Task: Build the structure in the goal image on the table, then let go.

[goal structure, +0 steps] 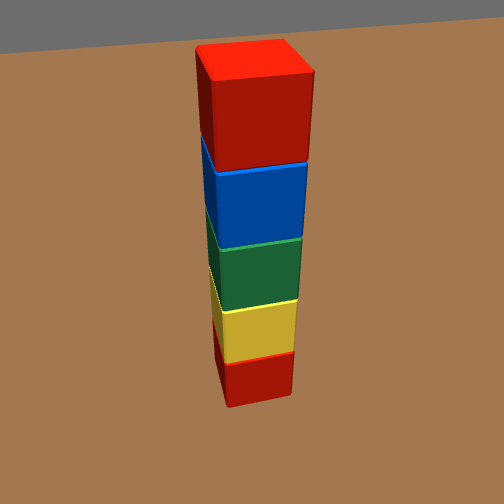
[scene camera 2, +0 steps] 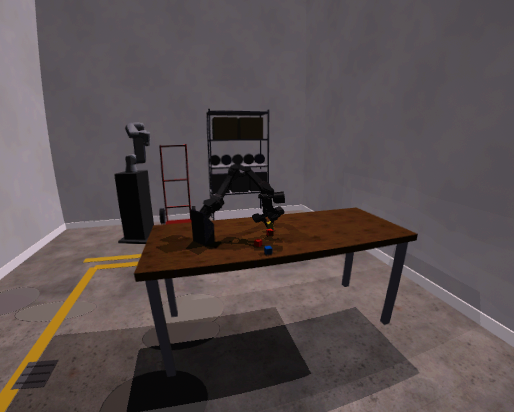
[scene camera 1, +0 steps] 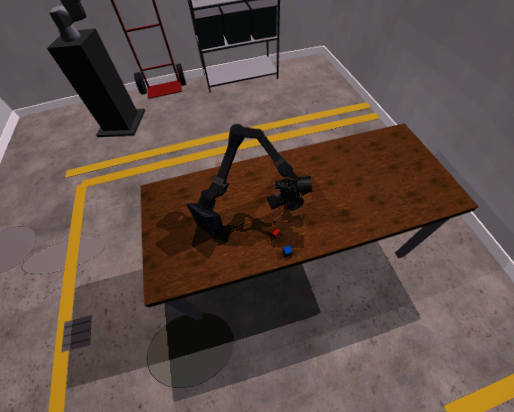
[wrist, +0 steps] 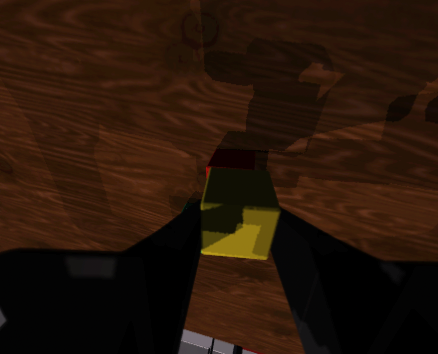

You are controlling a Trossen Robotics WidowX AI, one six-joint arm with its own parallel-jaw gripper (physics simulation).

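Frame: origin at the arm's base, x ahead, y left, z up, level; centimetres.
Seen in the pictures: gripper, fingertip midpoint: (scene camera 2: 269,226) (wrist: 234,208); arm's base at its link origin: (scene camera 2: 202,216) (scene camera 1: 203,208).
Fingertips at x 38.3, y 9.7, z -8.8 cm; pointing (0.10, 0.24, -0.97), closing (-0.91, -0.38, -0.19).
Pixels of each thing's middle, then the offset from my fingertips to it. Level surfaces: height alone.
- yellow block at the middle of its body: (wrist: 236,210) (scene camera 2: 269,225) dz +0.7, dx +0.0, dy -0.5 cm
- dark green block at the middle of its body: (wrist: 198,227) dz -4.4, dx +0.6, dy +7.8 cm
- second red block at the middle of its body: (scene camera 1: 275,232) (scene camera 2: 258,242) dz -4.4, dx -6.5, dy -14.9 cm
- blue block at the middle of its body: (scene camera 1: 287,251) (scene camera 2: 268,250) dz -4.4, dx -1.0, dy -24.1 cm
- wooden table at its surface level: dz -6.0 cm
My gripper (scene camera 1: 287,204) (scene camera 2: 268,221) (wrist: 234,208) is shut on a yellow block (scene camera 2: 269,224) (wrist: 245,236) and holds it above the table. Below it stands a red block (scene camera 2: 270,233) (wrist: 232,159), which the yellow block partly hides in the wrist view. A small sliver of a dark green block (wrist: 187,206) shows beside the left finger in the wrist view. A second red block (scene camera 1: 275,232) (scene camera 2: 258,243) lies on the table nearer the front edge. A blue block (scene camera 1: 287,251) (scene camera 2: 268,250) lies still nearer that edge.
The wooden table (scene camera 1: 375,175) (scene camera 2: 350,225) carries the arm's base (scene camera 1: 206,220) (scene camera 2: 203,227) on its left part. Behind the table are a black pedestal (scene camera 1: 90,80) (scene camera 2: 134,205) bearing another arm, a red hand truck (scene camera 1: 165,89) (scene camera 2: 175,179) and a shelf rack (scene camera 1: 242,71) (scene camera 2: 238,112).
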